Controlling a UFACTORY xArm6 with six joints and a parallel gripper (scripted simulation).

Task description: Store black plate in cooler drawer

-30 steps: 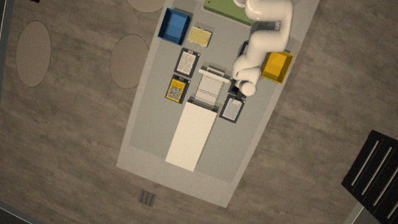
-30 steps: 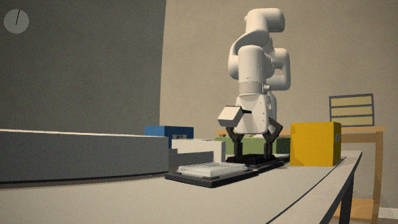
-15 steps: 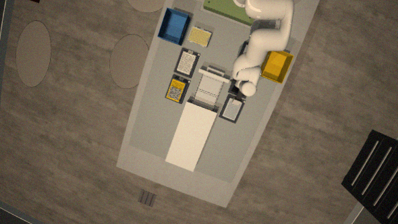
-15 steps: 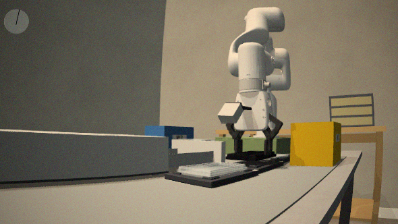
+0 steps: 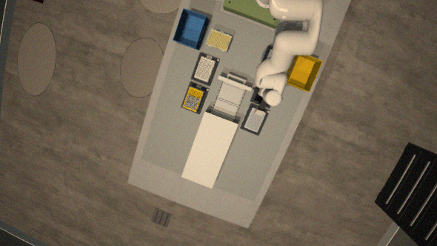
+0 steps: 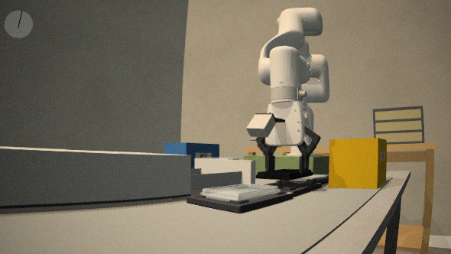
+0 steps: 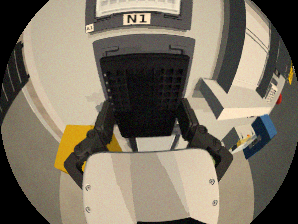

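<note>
The drawer lies 200 mm to the right of my hand, 80 mm ahead of it and 30 mm below it. Also, from my hand: yellow bin 170 mm to the left, 150 mm behind, 10 mm below; yellow tip box 400 mm to the right, 100 mm ahead; black plate 10 mm below.
</note>
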